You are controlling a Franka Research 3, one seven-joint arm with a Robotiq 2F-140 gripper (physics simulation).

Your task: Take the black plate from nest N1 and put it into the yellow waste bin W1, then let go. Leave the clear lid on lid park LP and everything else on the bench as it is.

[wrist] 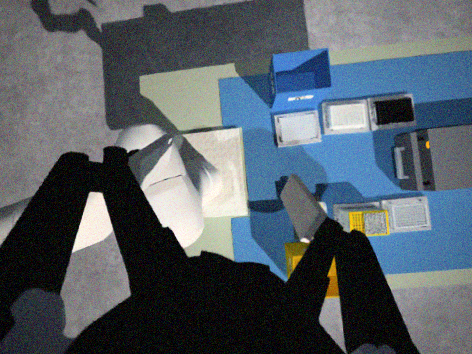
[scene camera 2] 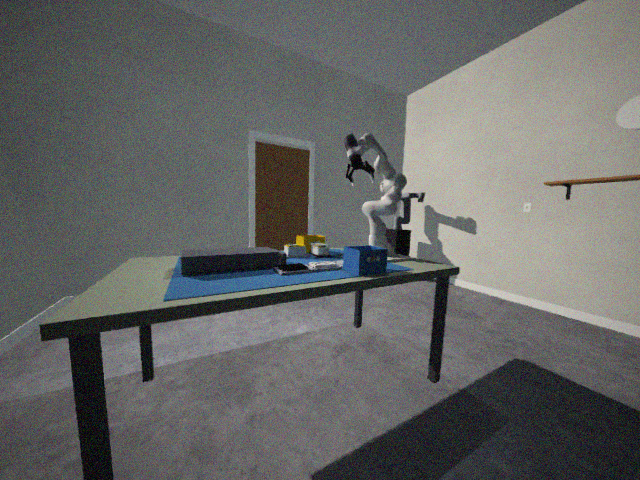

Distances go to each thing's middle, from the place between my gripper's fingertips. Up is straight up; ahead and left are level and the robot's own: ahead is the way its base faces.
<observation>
Right now my hand is 420 mm short of the yellow-and-grey box [wrist: 372, 221], 160 mm to the left of it and 450 mm above it. Also, from my hand: black plate [wrist: 398, 110] 560 mm ahead, 230 mm to the left, 480 mm below; then pale tray [wrist: 415, 214] 590 mm ahead, 150 mm to the right, 480 mm below.
</observation>
